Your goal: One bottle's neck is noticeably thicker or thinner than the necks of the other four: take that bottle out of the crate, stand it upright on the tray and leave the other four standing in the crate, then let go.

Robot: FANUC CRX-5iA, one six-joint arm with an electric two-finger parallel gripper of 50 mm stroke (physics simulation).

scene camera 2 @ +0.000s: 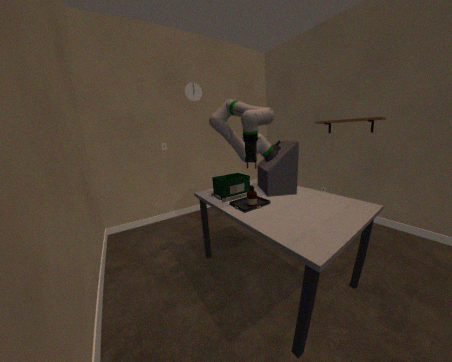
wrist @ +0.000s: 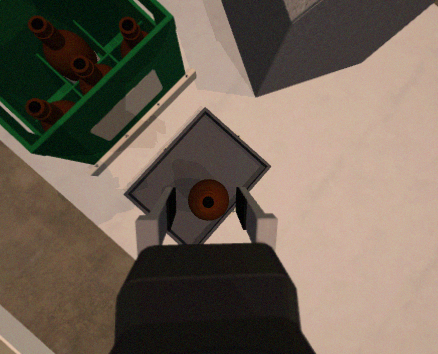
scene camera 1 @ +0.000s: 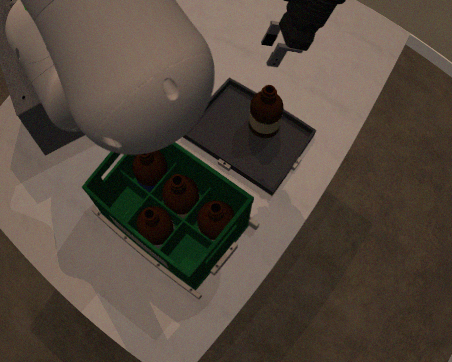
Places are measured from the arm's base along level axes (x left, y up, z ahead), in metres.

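Where they show: gripper, fingertip midpoint: (scene camera 2: 251, 168) (wrist: 206, 199) (scene camera 1: 269, 54); arm's base at its link origin: (scene camera 2: 271, 156).
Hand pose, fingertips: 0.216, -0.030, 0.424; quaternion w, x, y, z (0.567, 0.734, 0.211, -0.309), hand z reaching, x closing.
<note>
Each offset is from my fingertips to the centre of the thing, as dx, dy, dz. "pt": to the spot under its first point.
A brown bottle @[+0.007, -0.206, +0.008] (scene camera 1: 266, 114) (scene camera 2: 252, 197) (wrist: 208, 191) with a pale label stands upright on the dark tray (scene camera 1: 232, 142) (scene camera 2: 240, 204) (wrist: 210, 135). My gripper (scene camera 1: 271, 50) (scene camera 2: 251, 166) (wrist: 206, 199) is open and empty, well above the bottle and apart from it. The green crate @[-0.305, -0.201, -0.012] (scene camera 1: 225, 188) (scene camera 2: 220, 187) (wrist: 167, 55) holds several upright brown bottles: one near its back @[pt -0.275, -0.168, -0.078] (scene camera 1: 149, 171), one in the middle (scene camera 1: 180, 196), one at the right (scene camera 1: 215, 221) and one at the lower left (scene camera 1: 154, 227). Their lower parts are hidden by the crate's dividers and walls.
Pale rails (scene camera 1: 145, 252) (wrist: 150, 117) lie along the crate's sides. A dark grey block (scene camera 2: 282, 175) (wrist: 270, 55), the arm's pedestal, stands behind the tray. The table's edge runs past the crate and the tray. The arm hides part of the table in scene camera 1.
</note>
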